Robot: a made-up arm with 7 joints.
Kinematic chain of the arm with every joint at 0, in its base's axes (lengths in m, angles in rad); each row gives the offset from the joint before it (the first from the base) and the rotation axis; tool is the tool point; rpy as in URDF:
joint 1: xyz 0 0 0.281 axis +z
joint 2: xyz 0 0 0 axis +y
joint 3: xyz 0 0 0.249 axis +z
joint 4: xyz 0.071 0 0 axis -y
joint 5: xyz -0.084 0 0.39 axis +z
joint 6: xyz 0 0 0 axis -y
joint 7: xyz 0.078 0 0 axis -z
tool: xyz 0 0 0 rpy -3.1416 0 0
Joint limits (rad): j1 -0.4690..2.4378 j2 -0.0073..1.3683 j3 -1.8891..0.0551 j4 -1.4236..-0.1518 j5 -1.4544..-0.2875 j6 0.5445..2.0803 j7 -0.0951..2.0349
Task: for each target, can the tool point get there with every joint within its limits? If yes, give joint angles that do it. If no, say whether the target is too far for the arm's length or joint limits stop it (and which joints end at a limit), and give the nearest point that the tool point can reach.
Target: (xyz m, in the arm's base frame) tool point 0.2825 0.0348 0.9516
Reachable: yes | joints 0.6317 0.3663 -1.5243 -0.2952 -0.8542 1.3198 0.9108
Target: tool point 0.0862 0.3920 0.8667
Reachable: yes | joints 2.1358 0.5004 -1.5097 -0.6236 -1.1887 0.8426 1.1752
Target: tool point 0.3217 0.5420 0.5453
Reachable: yes | joints 1.4941 0.5527 -0.5879 -1.0829 -1.2116 0.9477 0.1733
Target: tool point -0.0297 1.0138 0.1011
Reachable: no: too far | nearest point -0.0212 0.7243 0.1625 | short by 0.296 m
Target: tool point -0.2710 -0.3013 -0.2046
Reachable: no: joint limits stop it (at a limit: joint 1, joint 2, joint 4, joint 5, joint 6) | nearest point 0.2115 -0.4686 -0.0191 | short by 0.543 m
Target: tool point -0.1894 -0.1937 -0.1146
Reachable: no: joint limits stop it (at a limit: joint 1, joint 2, joint 3, joint 4, joint 5, joint 6) | nearest point -0.3290 0.2684 -0.1363 | short by 0.483 m
